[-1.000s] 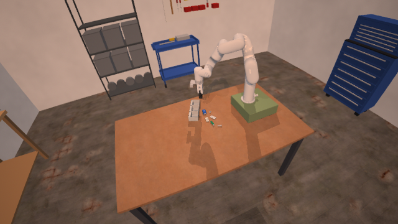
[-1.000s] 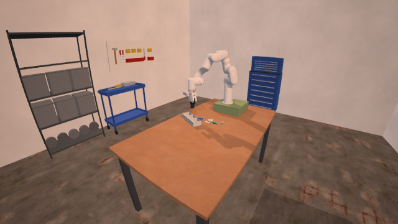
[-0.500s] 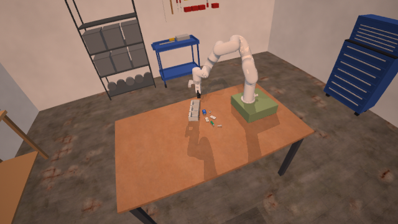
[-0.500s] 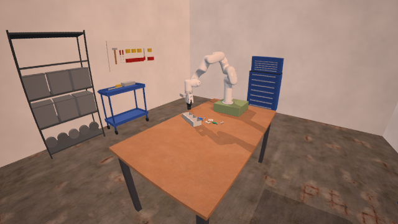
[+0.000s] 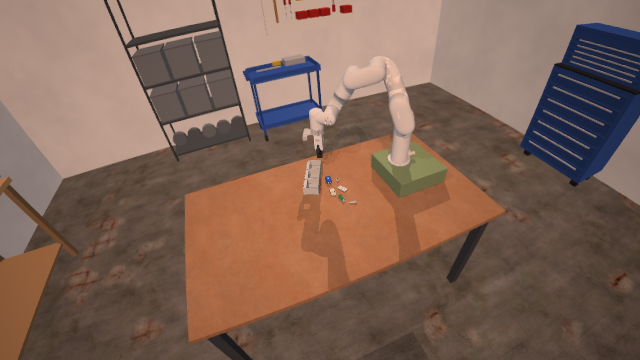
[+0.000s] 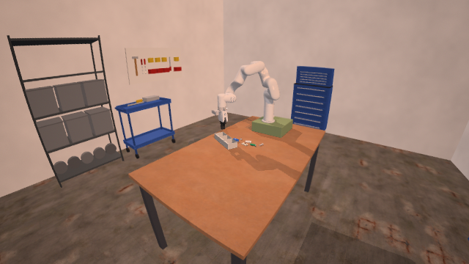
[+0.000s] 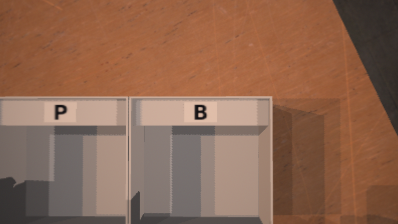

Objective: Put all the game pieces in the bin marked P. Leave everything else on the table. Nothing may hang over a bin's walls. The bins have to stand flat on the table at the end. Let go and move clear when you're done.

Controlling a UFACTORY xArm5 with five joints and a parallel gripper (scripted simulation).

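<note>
My gripper is now 240 mm to the right of the cream domino, 90 mm above it and 20 mm short of it. The rest, counted from my hand: hex nut: 160 mm to the left, 90 mm below, 40 mm behind; then bin marked P: 90 mm to the left, 80 mm ahead, 70 mm below; then blue block battery: 150 mm to the left, 90 mm below, 10 mm ahead.
</note>
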